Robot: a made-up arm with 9 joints. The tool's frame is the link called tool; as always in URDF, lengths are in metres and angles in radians. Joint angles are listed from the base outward.
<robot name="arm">
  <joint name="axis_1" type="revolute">
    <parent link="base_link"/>
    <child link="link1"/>
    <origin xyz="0 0 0.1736"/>
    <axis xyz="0 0 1"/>
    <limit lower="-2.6" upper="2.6"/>
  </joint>
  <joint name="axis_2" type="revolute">
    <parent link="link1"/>
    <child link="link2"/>
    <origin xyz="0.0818 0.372 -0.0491"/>
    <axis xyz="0 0 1"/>
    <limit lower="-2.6" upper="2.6"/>
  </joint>
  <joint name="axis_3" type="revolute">
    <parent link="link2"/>
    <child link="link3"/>
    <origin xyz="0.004 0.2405 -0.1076"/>
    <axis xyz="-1 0 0"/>
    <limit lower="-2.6" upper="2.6"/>
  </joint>
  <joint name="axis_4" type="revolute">
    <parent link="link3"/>
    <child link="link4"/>
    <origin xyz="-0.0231 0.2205 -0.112"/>
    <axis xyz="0 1 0"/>
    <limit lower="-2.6" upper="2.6"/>
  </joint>
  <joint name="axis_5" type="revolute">
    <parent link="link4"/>
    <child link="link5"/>
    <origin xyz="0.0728 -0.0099 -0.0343"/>
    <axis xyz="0 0 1"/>
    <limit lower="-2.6" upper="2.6"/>
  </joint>
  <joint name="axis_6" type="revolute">
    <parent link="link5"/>
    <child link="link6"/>
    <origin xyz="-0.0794 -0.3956 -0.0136"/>
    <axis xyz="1 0 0"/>
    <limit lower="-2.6" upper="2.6"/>
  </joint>
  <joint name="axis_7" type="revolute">
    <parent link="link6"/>
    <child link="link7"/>
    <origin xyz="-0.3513 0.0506 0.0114"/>
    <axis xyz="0 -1 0"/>
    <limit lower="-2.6" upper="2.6"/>
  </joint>
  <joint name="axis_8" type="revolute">
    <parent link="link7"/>
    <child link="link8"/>
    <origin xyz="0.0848 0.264 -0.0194"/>
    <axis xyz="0 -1 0"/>
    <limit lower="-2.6" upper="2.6"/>
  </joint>
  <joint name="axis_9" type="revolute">
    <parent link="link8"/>
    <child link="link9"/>
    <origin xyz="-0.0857 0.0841 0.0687"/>
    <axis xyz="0 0 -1"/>
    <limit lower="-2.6" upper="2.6"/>
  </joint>
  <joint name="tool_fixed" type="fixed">
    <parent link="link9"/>
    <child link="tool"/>
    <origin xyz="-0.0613 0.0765 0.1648"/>
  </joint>
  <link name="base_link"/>
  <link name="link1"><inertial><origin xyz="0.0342 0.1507 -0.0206"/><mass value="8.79"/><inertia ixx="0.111" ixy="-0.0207" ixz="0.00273" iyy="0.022" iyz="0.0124" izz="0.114"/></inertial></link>
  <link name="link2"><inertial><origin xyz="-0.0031 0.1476 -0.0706"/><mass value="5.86"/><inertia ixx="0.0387" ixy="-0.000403" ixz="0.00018" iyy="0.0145" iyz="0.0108" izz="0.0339"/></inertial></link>
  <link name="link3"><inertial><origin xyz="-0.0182 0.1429 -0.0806"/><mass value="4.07"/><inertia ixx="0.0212" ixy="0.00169" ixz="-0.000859" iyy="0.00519" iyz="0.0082" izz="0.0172"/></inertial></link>
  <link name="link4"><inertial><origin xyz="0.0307 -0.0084 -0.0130"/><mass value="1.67"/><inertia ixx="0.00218" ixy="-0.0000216" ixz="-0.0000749" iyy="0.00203" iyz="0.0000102" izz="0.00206"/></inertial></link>
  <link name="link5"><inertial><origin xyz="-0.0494 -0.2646 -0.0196"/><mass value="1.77"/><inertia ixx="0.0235" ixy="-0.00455" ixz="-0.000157" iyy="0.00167" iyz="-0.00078" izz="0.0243"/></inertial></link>
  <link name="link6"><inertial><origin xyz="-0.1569 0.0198 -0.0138"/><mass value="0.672"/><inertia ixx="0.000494" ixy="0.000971" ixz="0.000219" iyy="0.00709" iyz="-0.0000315" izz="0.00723"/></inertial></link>
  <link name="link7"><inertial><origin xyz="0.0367 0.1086 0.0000"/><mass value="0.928"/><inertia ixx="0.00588" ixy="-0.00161" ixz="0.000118" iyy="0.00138" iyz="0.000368" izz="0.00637"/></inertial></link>
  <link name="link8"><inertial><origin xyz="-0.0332 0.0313 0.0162"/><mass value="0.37"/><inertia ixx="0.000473" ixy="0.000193" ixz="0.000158" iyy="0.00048" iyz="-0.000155" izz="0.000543"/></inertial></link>
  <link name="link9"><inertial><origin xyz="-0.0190 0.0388 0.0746"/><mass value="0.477"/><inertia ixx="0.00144" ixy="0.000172" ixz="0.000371" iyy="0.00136" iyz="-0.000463" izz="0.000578"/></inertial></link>
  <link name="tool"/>
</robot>
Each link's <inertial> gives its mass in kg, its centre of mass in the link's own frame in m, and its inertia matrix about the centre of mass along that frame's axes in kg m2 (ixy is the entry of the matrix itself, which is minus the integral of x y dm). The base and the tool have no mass. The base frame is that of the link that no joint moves.
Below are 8 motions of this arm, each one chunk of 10 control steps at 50 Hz.
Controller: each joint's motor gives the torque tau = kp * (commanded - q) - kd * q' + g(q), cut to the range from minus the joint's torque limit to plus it. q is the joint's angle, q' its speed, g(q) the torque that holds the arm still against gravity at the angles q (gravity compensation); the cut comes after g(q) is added. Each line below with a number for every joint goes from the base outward.
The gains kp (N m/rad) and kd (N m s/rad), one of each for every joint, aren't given. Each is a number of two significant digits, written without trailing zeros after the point. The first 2 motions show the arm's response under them.
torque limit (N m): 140 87 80 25 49 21 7 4.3 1.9
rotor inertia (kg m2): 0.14 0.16 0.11 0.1 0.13 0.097 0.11 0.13 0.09
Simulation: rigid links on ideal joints. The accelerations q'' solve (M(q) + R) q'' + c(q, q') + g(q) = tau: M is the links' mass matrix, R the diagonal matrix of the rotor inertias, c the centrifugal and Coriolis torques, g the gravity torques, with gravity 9.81 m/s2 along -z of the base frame. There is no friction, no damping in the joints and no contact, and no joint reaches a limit. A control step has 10 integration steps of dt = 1/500 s. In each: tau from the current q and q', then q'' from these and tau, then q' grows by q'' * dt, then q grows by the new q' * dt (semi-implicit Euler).
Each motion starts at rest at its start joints. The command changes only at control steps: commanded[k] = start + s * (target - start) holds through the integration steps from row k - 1 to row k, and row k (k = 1, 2, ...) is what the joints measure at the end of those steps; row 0 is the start. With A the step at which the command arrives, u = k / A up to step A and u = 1 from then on. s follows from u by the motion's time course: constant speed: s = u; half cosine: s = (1 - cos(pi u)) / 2; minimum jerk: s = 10 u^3 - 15 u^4 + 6 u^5; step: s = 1 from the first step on.
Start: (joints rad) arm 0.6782 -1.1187 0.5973 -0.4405 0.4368 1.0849 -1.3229 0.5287 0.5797
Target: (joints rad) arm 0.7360 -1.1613 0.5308 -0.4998 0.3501 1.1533 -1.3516 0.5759 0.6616
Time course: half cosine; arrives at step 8
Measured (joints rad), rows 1 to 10:
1: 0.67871 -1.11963 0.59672 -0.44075 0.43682 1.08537 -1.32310 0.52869 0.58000
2: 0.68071 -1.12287 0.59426 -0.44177 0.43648 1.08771 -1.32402 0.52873 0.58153
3: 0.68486 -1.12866 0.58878 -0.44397 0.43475 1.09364 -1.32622 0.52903 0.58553
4: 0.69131 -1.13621 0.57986 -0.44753 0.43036 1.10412 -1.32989 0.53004 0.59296
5: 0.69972 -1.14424 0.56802 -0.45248 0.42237 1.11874 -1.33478 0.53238 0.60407
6: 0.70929 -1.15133 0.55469 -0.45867 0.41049 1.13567 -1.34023 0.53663 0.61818
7: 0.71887 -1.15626 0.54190 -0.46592 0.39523 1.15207 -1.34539 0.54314 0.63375
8: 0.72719 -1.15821 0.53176 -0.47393 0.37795 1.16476 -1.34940 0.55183 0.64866
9: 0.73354 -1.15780 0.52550 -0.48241 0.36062 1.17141 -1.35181 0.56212 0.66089
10: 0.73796 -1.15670 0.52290 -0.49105 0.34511 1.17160 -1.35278 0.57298 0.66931
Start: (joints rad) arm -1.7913 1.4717 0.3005 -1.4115 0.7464 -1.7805 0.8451 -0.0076 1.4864
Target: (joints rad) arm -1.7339 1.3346 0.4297 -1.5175 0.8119 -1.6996 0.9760 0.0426 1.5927
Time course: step
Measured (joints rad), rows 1 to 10:
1: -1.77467 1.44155 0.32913 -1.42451 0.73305 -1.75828 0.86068 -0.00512 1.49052
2: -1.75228 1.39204 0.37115 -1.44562 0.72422 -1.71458 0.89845 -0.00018 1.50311
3: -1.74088 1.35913 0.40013 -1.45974 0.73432 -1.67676 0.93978 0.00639 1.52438
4: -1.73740 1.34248 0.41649 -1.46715 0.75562 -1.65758 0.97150 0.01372 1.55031
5: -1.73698 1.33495 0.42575 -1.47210 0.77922 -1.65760 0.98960 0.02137 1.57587
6: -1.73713 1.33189 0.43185 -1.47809 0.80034 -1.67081 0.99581 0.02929 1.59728
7: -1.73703 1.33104 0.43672 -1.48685 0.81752 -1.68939 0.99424 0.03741 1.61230
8: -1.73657 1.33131 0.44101 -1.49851 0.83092 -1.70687 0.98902 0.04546 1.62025
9: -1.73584 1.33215 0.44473 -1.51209 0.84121 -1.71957 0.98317 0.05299 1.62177
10: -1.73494 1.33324 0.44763 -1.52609 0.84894 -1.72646 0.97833 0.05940 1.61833
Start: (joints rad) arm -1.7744 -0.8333 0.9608 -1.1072 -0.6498 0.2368 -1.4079 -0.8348 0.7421
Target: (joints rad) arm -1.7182 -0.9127 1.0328 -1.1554 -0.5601 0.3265 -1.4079 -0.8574 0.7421
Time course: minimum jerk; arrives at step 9
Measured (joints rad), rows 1 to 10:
1: -1.77421 -0.83375 0.96076 -1.10740 -0.64970 0.23699 -1.40792 -0.83484 0.74211
2: -1.77302 -0.83656 0.96065 -1.10868 -0.64907 0.23839 -1.40809 -0.83517 0.74214
3: -1.76992 -0.84343 0.96088 -1.11201 -0.64737 0.24274 -1.40853 -0.83629 0.74224
4: -1.76450 -0.85459 0.96238 -1.11781 -0.64408 0.25157 -1.40924 -0.83868 0.74242
5: -1.75698 -0.86866 0.96624 -1.12560 -0.63876 0.26529 -1.41000 -0.84253 0.74261
6: -1.74814 -0.88322 0.97331 -1.13415 -0.63108 0.28273 -1.41049 -0.84748 0.74273
7: -1.73913 -0.89562 0.98392 -1.14181 -0.62094 0.30135 -1.41041 -0.85273 0.74265
8: -1.73110 -0.90391 0.99763 -1.14712 -0.60850 0.31807 -1.40969 -0.85720 0.74232
9: -1.72475 -0.90781 1.01327 -1.14954 -0.59415 0.33044 -1.40852 -0.86000 0.74178
10: -1.72000 -0.90906 1.02913 -1.14978 -0.57841 0.33761 -1.40726 -0.86076 0.74115

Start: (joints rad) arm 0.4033 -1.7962 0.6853 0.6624 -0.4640 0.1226 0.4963 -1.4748 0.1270
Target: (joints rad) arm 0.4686 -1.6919 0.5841 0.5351 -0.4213 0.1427 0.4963 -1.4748 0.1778
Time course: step
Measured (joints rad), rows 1 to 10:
1: 0.41111 -1.79163 0.66410 0.66277 -0.47229 0.12402 0.49318 -1.47754 0.13216
2: 0.42435 -1.77170 0.62605 0.66127 -0.48542 0.13308 0.48866 -1.48391 0.14381
3: 0.43675 -1.74106 0.58944 0.65205 -0.49273 0.14703 0.48817 -1.49015 0.15775
4: 0.44908 -1.71488 0.56111 0.63114 -0.48926 0.15896 0.49369 -1.49226 0.17054
5: 0.45994 -1.69645 0.54640 0.60168 -0.47391 0.16692 0.50273 -1.48914 0.18004
6: 0.46853 -1.68512 0.54541 0.56877 -0.44979 0.17013 0.51153 -1.48160 0.18541
7: 0.47473 -1.67925 0.55441 0.53710 -0.42204 0.16809 0.51712 -1.47152 0.18691
8: 0.47875 -1.67708 0.56825 0.51023 -0.39580 0.16099 0.51807 -1.46111 0.18552
9: 0.48097 -1.67713 0.58225 0.49035 -0.37505 0.15019 0.51457 -1.45239 0.18255
10: 0.48177 -1.67832 0.59327 0.47814 -0.36217 0.13807 0.50794 -1.44687 0.17927

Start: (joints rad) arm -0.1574 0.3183 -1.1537 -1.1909 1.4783 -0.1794 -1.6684 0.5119 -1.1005
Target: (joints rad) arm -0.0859 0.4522 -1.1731 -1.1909 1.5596 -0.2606 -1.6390 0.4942 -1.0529
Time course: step
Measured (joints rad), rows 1 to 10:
1: -0.15762 0.33400 -1.16063 -1.19202 1.48739 -0.19288 -1.66420 0.51121 -1.09671
2: -0.15603 0.37125 -1.17442 -1.19354 1.50843 -0.22262 -1.65610 0.50908 -1.08790
3: -0.14138 0.39844 -1.18993 -1.19021 1.53680 -0.25611 -1.64779 0.50602 -1.07692
4: -0.12098 0.42101 -1.19671 -1.18591 1.56181 -0.28344 -1.64147 0.50155 -1.06564
5: -0.10109 0.44041 -1.19141 -1.18225 1.57786 -0.29787 -1.63764 0.49594 -1.05542
6: -0.08452 0.45526 -1.17746 -1.17937 1.58483 -0.29803 -1.63584 0.49015 -1.04725
7: -0.07258 0.46520 -1.16087 -1.17742 1.58511 -0.28694 -1.63531 0.48539 -1.04172
8: -0.06549 0.47057 -1.14725 -1.17671 1.58162 -0.26995 -1.63539 0.48268 -1.03900
9: -0.06283 0.47211 -1.14005 -1.17750 1.57668 -0.25271 -1.63566 0.48249 -1.03892
10: -0.06374 0.47072 -1.14014 -1.17980 1.57166 -0.23958 -1.63596 0.48464 -1.04093

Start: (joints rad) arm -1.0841 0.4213 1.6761 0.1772 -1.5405 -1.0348 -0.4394 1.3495 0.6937
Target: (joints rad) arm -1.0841 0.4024 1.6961 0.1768 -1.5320 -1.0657 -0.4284 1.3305 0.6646
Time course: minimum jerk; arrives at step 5
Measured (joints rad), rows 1 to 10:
1: -1.08403 0.42087 1.67623 0.17701 -1.54059 -1.03500 -0.43933 1.34935 0.69358
2: -1.08369 0.41866 1.67698 0.17609 -1.54106 -1.03635 -0.43882 1.34839 0.69273
3: -1.08327 0.41442 1.67884 0.17465 -1.54196 -1.04016 -0.43741 1.34574 0.69027
4: -1.08317 0.40965 1.68184 0.17372 -1.54279 -1.04662 -0.43505 1.34128 0.68576
5: -1.08359 0.40617 1.68558 0.17414 -1.54281 -1.05430 -0.43235 1.33600 0.67972
6: -1.08420 0.40409 1.68966 0.17552 -1.54161 -1.06126 -0.43001 1.33119 0.67319
7: -1.08467 0.40293 1.69371 0.17713 -1.53919 -1.06641 -0.42838 1.32772 0.66714
8: -1.08489 0.40236 1.69734 0.17839 -1.53583 -1.06955 -0.42746 1.32588 0.66226
9: -1.08489 0.40214 1.70028 0.17905 -1.53199 -1.07103 -0.42709 1.32558 0.65891
10: -1.08473 0.40214 1.70241 0.17909 -1.52821 -1.07141 -0.42704 1.32647 0.65717

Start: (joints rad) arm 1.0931 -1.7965 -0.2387 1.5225 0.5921 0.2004 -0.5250 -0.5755 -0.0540
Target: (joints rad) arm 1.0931 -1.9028 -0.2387 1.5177 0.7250 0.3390 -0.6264 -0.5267 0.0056
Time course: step
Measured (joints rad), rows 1 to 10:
1: 1.09768 -1.81218 -0.23672 1.52265 0.60114 0.21461 -0.54505 -0.57396 -0.04765
2: 1.10306 -1.84441 -0.22968 1.52312 0.62373 0.24747 -0.58504 -0.56936 -0.03324
3: 1.10231 -1.87286 -0.21981 1.52172 0.65389 0.28945 -0.62031 -0.56170 -0.01628
4: 1.09766 -1.89289 -0.21368 1.51956 0.68505 0.32952 -0.63981 -0.55179 -0.00084
5: 1.09261 -1.90528 -0.21519 1.51778 0.71280 0.36004 -0.64326 -0.54044 0.01059
6: 1.08903 -1.91160 -0.22404 1.51671 0.73528 0.37801 -0.63615 -0.52858 0.01705
7: 1.08728 -1.91348 -0.23729 1.51632 0.75216 0.38403 -0.62531 -0.51745 0.01883
8: 1.08697 -1.91252 -0.25119 1.51643 0.76378 0.38078 -0.61605 -0.50835 0.01705
9: 1.08754 -1.91016 -0.26258 1.51680 0.77057 0.37177 -0.61112 -0.50230 0.01320
10: 1.08852 -1.90746 -0.26947 1.51718 0.77292 0.36041 -0.61084 -0.49980 0.00870

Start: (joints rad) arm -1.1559 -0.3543 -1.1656 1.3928 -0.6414 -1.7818 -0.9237 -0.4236 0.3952
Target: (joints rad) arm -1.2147 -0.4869 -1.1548 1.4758 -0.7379 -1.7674 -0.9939 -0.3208 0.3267
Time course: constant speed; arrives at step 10
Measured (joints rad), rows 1 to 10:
1: -1.15538 -0.35739 -1.16606 1.39386 -0.64196 -1.78277 -0.92517 -0.42297 0.39472
2: -1.15557 -0.36340 -1.16733 1.39592 -0.64393 -1.78484 -0.92935 -0.42087 0.39311
3: -1.15729 -0.37195 -1.16911 1.39912 -0.64756 -1.78742 -0.93610 -0.41692 0.39007
4: -1.16082 -0.38270 -1.17081 1.40364 -0.65277 -1.78966 -0.94452 -0.41105 0.38557
5: -1.16610 -0.39528 -1.17180 1.40959 -0.65938 -1.79077 -0.95354 -0.40340 0.37972
6: -1.17283 -0.40926 -1.17164 1.41687 -0.66724 -1.79032 -0.96227 -0.39417 0.37278
7: -1.18061 -0.42420 -1.17019 1.42520 -0.67630 -1.78819 -0.97019 -0.38361 0.36499
8: -1.18898 -0.43968 -1.16756 1.43423 -0.68660 -1.78462 -0.97714 -0.37196 0.35665
9: -1.19753 -0.45529 -1.16408 1.44360 -0.69819 -1.78002 -0.98328 -0.35946 0.34799
10: -1.20591 -0.47076 -1.16013 1.45301 -0.71102 -1.77490 -0.98890 -0.34635 0.33923

